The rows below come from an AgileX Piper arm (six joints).
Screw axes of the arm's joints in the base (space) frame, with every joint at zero. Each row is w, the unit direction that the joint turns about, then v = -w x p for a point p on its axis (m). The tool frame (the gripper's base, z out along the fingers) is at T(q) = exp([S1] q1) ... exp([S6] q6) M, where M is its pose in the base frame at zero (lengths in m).
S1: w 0 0 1 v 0 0 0
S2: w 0 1 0 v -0.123 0 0
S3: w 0 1 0 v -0.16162 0 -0.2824
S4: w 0.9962 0 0.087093 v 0 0.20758 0
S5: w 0 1 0 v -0.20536 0 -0.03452
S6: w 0.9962 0 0.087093 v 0 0.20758 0
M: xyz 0.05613 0 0.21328 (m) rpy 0 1.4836 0 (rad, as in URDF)
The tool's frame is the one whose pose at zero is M.
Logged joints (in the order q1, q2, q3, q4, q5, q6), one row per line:
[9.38 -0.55 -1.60 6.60 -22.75 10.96]
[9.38 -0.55 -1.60 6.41 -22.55 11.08]
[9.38 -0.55 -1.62 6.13 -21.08 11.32]
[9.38 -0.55 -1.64 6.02 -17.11 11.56]
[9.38 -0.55 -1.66 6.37 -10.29 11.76]
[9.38 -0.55 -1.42 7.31 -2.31 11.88]
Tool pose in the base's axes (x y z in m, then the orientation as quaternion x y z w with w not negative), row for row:
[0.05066 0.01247 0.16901 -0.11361 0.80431 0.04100 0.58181]
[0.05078 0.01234 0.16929 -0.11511 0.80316 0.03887 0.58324]
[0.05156 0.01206 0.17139 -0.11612 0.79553 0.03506 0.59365]
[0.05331 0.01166 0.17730 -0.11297 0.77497 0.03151 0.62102]
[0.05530 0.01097 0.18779 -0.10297 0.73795 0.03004 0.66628]
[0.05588 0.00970 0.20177 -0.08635 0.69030 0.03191 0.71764]
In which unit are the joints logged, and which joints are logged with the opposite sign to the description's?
The joints are logged in degrees. Opposite sign: q3, q5, q6.
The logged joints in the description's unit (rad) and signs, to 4 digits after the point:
[0.1637 -0.0096 0.0279 0.1152 0.3971 -0.1913]
[0.1637 -0.0096 0.0279 0.1119 0.3936 -0.1934]
[0.1637 -0.0096 0.0283 0.1070 0.3679 -0.1976]
[0.1637 -0.0096 0.0286 0.1051 0.2986 -0.2018]
[0.1637 -0.0096 0.0290 0.1112 0.1796 -0.2053]
[0.1637 -0.0096 0.0248 0.1276 0.0403 -0.2073]

